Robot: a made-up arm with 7 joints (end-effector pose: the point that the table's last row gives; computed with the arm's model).
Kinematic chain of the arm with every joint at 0, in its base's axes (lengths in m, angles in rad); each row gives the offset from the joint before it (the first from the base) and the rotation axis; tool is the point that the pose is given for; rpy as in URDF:
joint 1: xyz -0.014 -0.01 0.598 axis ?
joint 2: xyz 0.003 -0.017 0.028 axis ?
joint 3: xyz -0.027 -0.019 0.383 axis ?
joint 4: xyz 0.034 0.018 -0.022 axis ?
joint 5: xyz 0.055 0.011 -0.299 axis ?
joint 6: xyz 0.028 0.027 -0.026 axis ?
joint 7: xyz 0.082 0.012 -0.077 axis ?
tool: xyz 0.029 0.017 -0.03 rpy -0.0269 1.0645 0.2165
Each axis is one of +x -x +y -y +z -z.
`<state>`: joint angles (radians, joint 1 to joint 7).
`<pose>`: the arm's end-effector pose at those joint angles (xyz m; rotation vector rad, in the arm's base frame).
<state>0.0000 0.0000 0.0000 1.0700 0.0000 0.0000 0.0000</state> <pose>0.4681 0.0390 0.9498 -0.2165 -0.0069 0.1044</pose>
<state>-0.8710 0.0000 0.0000 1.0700 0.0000 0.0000 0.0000</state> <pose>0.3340 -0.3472 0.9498 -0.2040 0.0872 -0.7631</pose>
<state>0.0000 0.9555 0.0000 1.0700 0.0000 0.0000 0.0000</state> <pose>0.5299 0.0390 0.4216 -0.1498 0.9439 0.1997</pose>
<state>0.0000 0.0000 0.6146 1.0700 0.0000 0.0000 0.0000</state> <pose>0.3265 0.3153 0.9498 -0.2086 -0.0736 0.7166</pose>
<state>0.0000 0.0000 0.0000 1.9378 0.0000 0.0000 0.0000</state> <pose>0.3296 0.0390 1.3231 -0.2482 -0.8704 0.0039</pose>
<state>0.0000 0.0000 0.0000 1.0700 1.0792 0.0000 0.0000</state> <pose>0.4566 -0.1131 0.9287 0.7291 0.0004 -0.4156</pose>
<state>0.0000 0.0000 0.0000 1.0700 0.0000 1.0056 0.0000</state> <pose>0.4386 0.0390 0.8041 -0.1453 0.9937 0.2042</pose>
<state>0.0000 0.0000 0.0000 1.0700 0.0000 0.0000 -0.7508</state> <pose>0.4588 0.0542 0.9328 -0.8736 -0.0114 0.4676</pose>
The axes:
joint 1: +z
joint 2: +y
joint 3: +z
joint 4: -y
joint 5: -z
joint 6: +y
joint 7: -z

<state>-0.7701 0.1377 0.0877 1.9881 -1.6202 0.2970 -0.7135</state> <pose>0.4178 -0.2693 1.0904 -2.3400 0.8798 -0.1335</pose>
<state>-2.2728 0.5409 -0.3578 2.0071 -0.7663 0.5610 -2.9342</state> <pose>-0.5204 -0.4128 0.9335 0.0089 1.9912 1.3710</pose>
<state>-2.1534 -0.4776 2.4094 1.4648 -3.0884 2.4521 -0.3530</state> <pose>0.4365 0.2463 0.9468 2.1025 -0.2563 2.0622</pose>
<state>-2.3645 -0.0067 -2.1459 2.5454 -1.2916 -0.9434 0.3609</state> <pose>-0.2608 0.1370 1.2662 0.7382 -2.7086 1.0568</pose>
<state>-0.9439 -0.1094 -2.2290 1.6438 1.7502 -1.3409 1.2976</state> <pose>-0.3553 0.1604 1.0124 1.4708 1.7240 -0.1492</pose>
